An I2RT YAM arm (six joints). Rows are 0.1 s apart.
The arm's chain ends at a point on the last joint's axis. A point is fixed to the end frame.
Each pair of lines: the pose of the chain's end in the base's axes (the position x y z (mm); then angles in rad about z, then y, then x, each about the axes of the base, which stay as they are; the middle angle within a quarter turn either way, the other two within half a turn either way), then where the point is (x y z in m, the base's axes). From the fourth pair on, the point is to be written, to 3 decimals.
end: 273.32, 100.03, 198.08, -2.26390, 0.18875, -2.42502
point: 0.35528 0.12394 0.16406
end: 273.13, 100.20, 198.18, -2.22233, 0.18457, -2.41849
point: 0.35468 0.12232 0.16203
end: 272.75, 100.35, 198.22, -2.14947, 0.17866, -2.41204
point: 0.35333 0.11919 0.15825
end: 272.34, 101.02, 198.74, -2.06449, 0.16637, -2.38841
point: 0.351 0.117 0.154
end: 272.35, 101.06, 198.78, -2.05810, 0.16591, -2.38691
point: 0.351 0.117 0.154
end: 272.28, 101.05, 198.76, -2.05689, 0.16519, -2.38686
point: 0.351 0.117 0.154
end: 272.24, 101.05, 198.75, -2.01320, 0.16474, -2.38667
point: 0.350 0.115 0.152
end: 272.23, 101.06, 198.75, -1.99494, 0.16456, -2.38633
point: 0.349 0.114 0.151
